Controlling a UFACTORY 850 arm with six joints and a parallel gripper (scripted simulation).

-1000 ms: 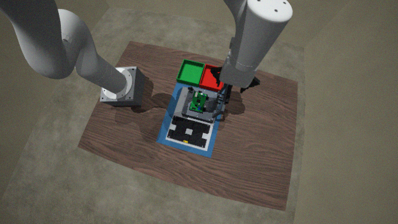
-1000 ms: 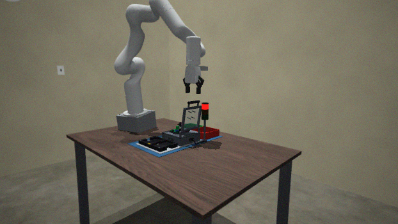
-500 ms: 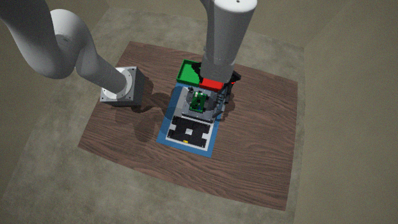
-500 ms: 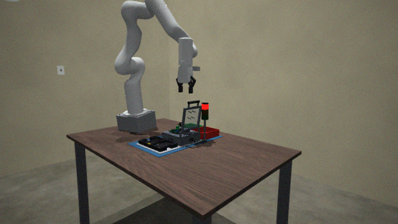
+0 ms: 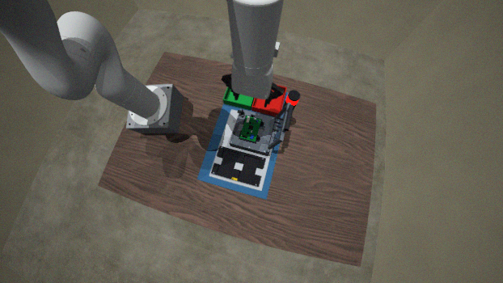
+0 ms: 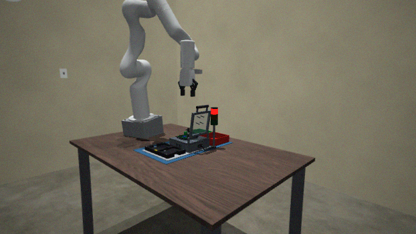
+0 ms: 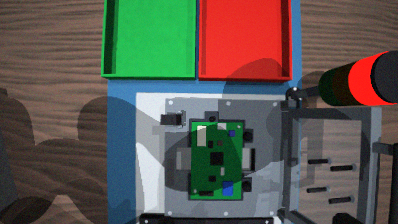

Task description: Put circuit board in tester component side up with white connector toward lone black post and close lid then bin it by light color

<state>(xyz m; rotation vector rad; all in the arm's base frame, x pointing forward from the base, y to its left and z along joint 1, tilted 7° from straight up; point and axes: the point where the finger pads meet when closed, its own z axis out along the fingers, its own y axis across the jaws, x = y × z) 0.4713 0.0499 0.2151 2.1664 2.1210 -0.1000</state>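
The green circuit board lies 26 cm below my hand. Also, from my hand: red bin 32 cm below, 20 cm to the left, 5 cm ahead; tester lid 15 cm below, 11 cm ahead; green bin 32 cm below, 20 cm to the left, 10 cm behind.
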